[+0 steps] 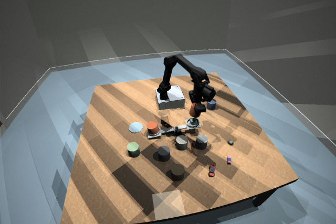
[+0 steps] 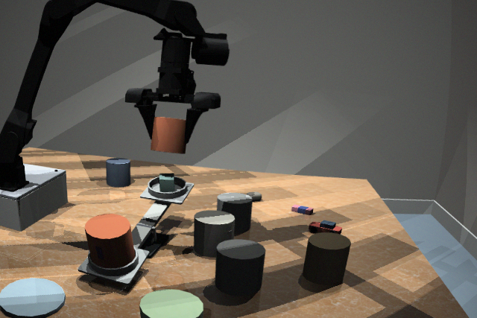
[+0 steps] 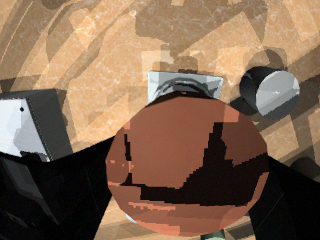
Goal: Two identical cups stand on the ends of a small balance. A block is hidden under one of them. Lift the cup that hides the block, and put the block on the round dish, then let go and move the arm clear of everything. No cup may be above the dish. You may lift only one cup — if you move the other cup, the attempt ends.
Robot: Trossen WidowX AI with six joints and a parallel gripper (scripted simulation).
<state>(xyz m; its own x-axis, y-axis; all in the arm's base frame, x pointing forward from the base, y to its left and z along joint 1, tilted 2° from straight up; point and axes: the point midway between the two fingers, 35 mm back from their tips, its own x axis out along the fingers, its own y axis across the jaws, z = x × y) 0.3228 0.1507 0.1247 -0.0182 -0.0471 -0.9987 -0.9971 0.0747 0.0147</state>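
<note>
Right now my gripper tip is 8 cm above the teal block and 1 cm to the left of it. Also, from my gripper tip: grey lump 20 cm to the left, 17 cm ahead, 16 cm below; cream cup 13 cm below, 13 cm ahead, 12 cm to the right; blue cup 23 cm to the left, 21 cm behind, 13 cm below.
</note>
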